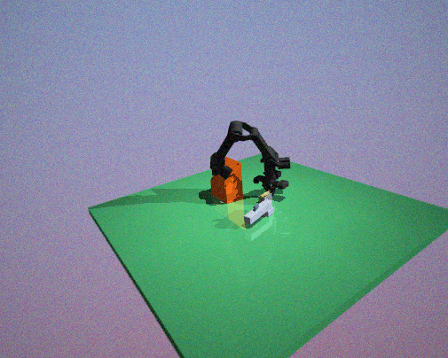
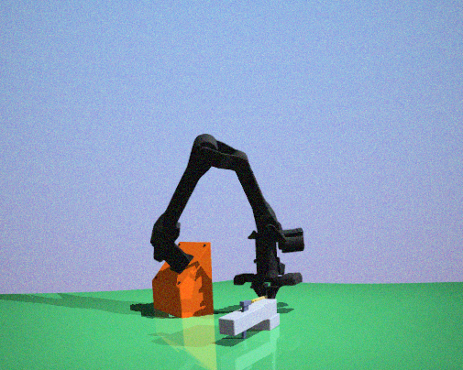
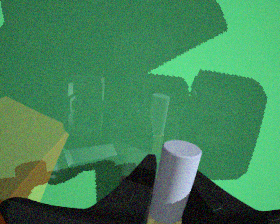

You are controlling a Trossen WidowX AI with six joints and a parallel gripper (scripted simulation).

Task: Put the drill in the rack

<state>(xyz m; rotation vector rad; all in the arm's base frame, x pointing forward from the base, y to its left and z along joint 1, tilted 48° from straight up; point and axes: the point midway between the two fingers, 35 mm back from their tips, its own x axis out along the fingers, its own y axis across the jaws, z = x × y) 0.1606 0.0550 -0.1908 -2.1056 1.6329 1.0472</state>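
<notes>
Right now my gripper tip is 10 mm short of the drill, 40 mm to the left of it and 30 mm below it. From my gripper tip the other things lie so: pale grey block (150 mm ahead, 180 mm to the right, 30 mm above); then slim blue-grey key (160 mm ahead, 200 mm to the right, 40 mm above).
</notes>
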